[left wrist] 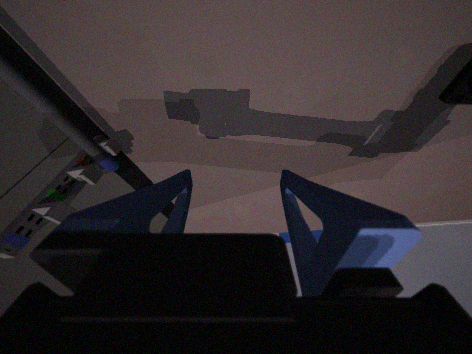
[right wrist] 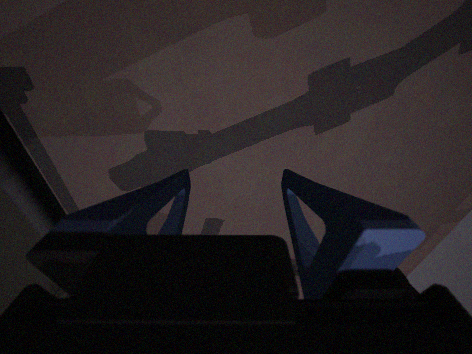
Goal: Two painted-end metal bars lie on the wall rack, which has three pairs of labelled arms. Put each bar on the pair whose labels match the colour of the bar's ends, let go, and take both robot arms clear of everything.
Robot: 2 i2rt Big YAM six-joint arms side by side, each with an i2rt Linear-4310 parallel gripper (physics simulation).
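Frame: origin at the left arm's base, x back, y right, z up, level; metres.
Seen in the pictures: left gripper, between the fingertips: [left wrist: 236, 176]; right gripper, between the fingertips: [right wrist: 235, 176].
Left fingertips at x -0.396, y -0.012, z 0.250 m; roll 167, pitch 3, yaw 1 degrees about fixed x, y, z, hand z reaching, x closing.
Note:
A point is followed by its place in that frame.
My left gripper [left wrist: 236, 176] @(x -0.396, y -0.012, z 0.250 m) is open, with no object between its fingertips. In the left wrist view, part of the rack shows at the left, with a red label [left wrist: 82, 161] @(x -0.694, y -0.151, z 0.104 m), a green label [left wrist: 56, 194] @(x -0.693, y -0.155, z 0.179 m) and a blue label [left wrist: 15, 240] @(x -0.693, y -0.155, z 0.255 m). Pale pointed arms [left wrist: 45, 215] @(x -0.654, y -0.131, z 0.229 m) stick out beside the labels. Another blue patch [left wrist: 108, 164] @(x -0.666, y -0.174, z 0.087 m) shows near the dark post; I cannot tell whether it is a label or a bar end. My right gripper [right wrist: 235, 176] @(x -0.503, y 0.270, z 0.214 m) is open and empty. I cannot make out either bar clearly, and the rack's labels do not show in the right wrist view.
A thick dark post [left wrist: 65, 102] @(x -0.736, y -0.079, z 0.017 m) runs down the left side of the left wrist view. A dark post [right wrist: 27, 182] @(x -0.745, y 0.110, z 0.072 m) also stands at the left of the right wrist view. Robot-arm shadows fall on the brownish surface [left wrist: 300, 50] @(x -0.306, y 0.010, z 0.000 m) [right wrist: 250, 200] @(x -0.378, y 0.091, z 0.000 m). A blue strip shows behind the left gripper's right finger.

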